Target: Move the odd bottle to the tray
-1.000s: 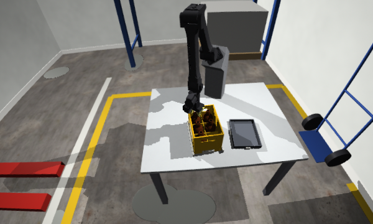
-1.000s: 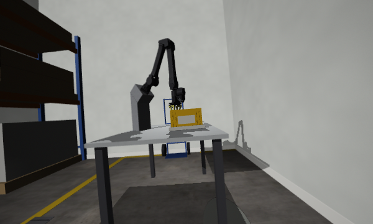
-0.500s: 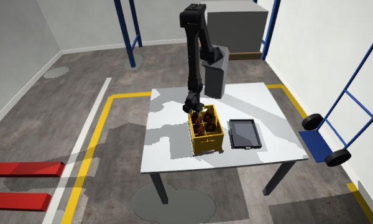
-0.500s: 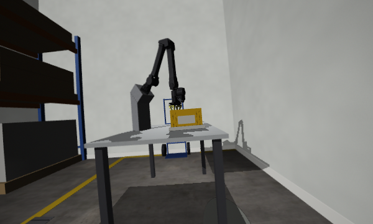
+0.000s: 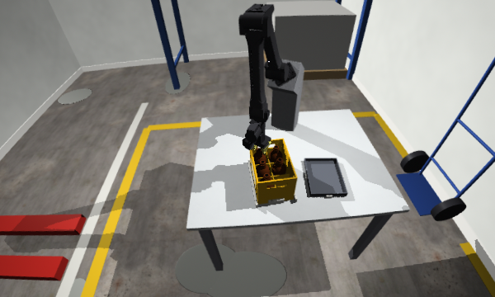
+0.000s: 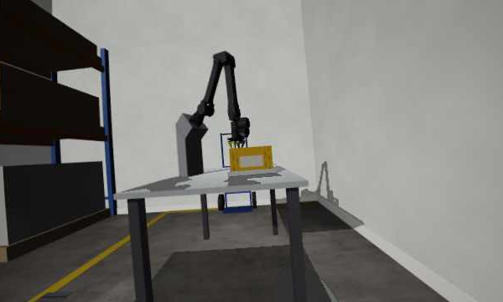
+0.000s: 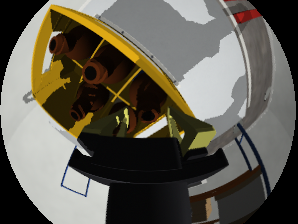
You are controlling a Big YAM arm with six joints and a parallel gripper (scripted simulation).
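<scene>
The brown bottle is 3 cm ahead of my hand, 8 cm to the left of it and 7 cm below it. From my hand the other things lie so: dark tray 22 cm ahead, 28 cm to the left, 14 cm below; then crate 10 cm ahead, 1 cm to the left, 7 cm below.
</scene>
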